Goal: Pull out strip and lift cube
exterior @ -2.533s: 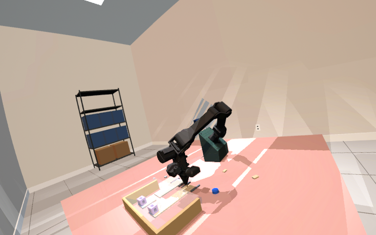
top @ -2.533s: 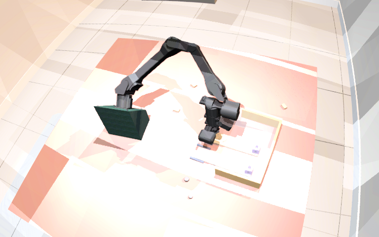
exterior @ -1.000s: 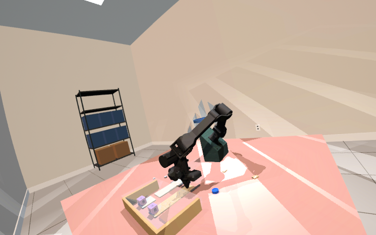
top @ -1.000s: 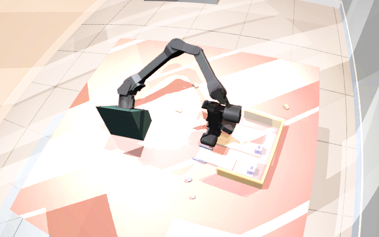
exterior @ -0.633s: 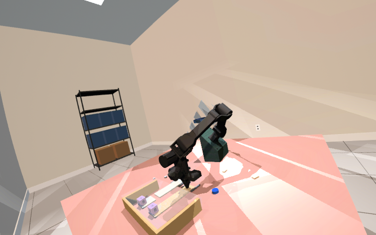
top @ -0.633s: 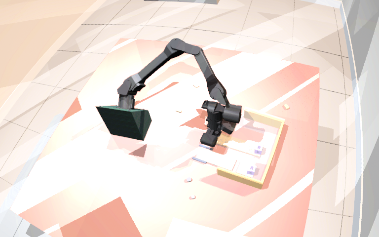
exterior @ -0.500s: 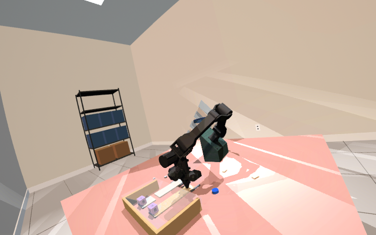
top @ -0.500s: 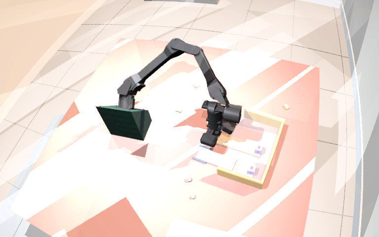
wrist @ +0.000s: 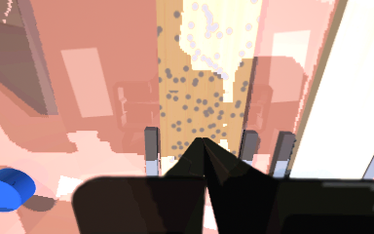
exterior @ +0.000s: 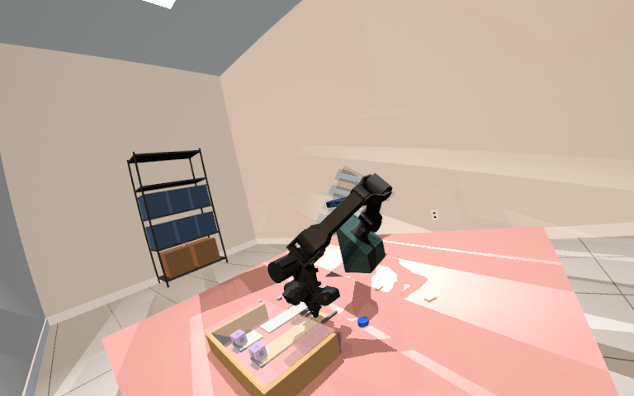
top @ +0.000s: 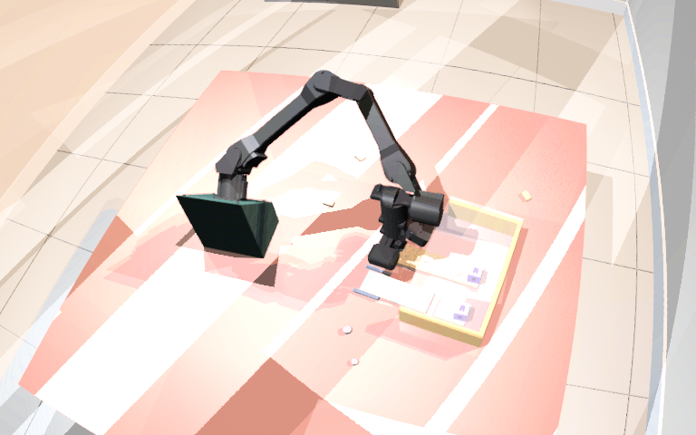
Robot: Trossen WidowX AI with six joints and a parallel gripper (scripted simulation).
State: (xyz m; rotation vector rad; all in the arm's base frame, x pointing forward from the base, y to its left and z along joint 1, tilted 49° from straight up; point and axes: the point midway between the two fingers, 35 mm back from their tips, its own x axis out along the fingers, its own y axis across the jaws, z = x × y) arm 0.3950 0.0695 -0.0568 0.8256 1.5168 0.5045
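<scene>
Right now the blue disc is 1 cm behind my gripper tip and 15 cm to the left of it.
</scene>
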